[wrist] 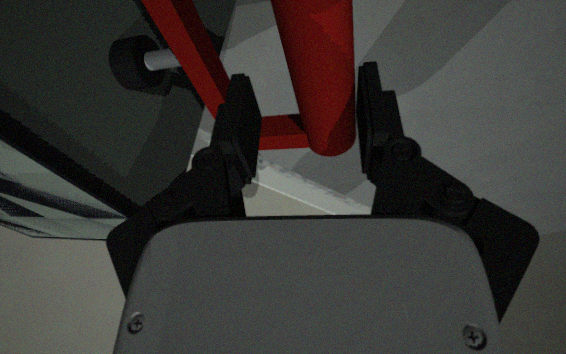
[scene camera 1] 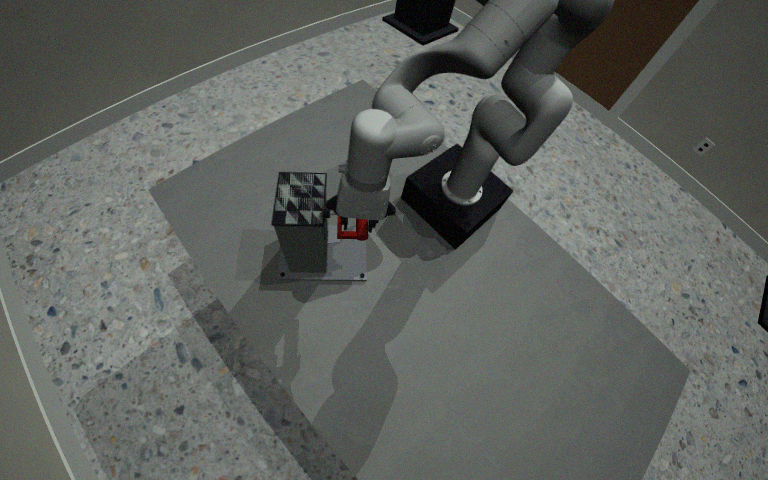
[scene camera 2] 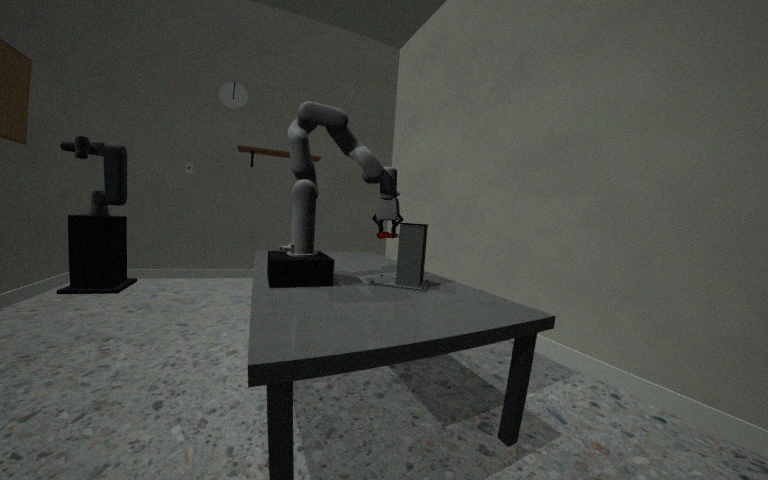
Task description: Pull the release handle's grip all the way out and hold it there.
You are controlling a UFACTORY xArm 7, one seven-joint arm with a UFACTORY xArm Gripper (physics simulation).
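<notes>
The release handle is a red frame with a thick round grip (scene camera 1: pixel 362 228) (scene camera 2: pixel 386 234) (wrist: pixel 327 75). It stands out sideways from a tall grey-green housing (scene camera 1: pixel 305 249) (scene camera 2: pixel 411 254) on a pale base plate (scene camera 1: pixel 346 267). In the wrist view a short silver rod (wrist: pixel 162 59) shows between the frame and a black collar (wrist: pixel 131 62) on the housing. My gripper (scene camera 1: pixel 357 225) (scene camera 2: pixel 387 230) (wrist: pixel 305 91) is open and points down around the grip. The grip runs between the fingers, close to the right one, with a wider gap to the left one. The left finger stands inside the frame.
The housing's patterned top (scene camera 1: pixel 300 198) is close beside my gripper. The arm's black pedestal (scene camera 1: pixel 433 212) (scene camera 2: pixel 300 270) stands on the grey table (scene camera 1: pixel 509 350) (scene camera 2: pixel 362 322). A second robot on a black stand (scene camera 2: pixel 97 249) is off the table.
</notes>
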